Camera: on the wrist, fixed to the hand. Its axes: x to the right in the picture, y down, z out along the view.
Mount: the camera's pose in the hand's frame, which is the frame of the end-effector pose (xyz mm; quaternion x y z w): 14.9 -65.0 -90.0 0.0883 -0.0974 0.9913 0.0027
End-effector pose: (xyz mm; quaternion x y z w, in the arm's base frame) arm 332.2 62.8 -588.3 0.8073 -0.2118 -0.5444 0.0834
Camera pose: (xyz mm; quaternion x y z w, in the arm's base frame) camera 435.6 106.0 -589.2 -0.2535 -0.8571 0.0213 0.4480
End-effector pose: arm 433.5 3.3 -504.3 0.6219 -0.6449 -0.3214 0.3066
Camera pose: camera 543.8 -15.9 -501.6 -0.6419 -0.6765 0.2994 0.2017
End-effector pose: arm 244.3 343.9 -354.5 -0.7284 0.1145 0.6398 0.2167
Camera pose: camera 354.9 361.1 -350.3 -0.1930 -0.7578 -0.2774 0.5582
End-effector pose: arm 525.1 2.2 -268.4 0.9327 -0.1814 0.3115 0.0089
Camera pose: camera 506.5 69.6 -180.9 0.1462 0.8985 0.0652 0.4088
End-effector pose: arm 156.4 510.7 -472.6 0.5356 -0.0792 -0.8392 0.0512
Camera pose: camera 231.7 565.0 -535.3 -0.1543 -0.6102 0.0033 0.7770
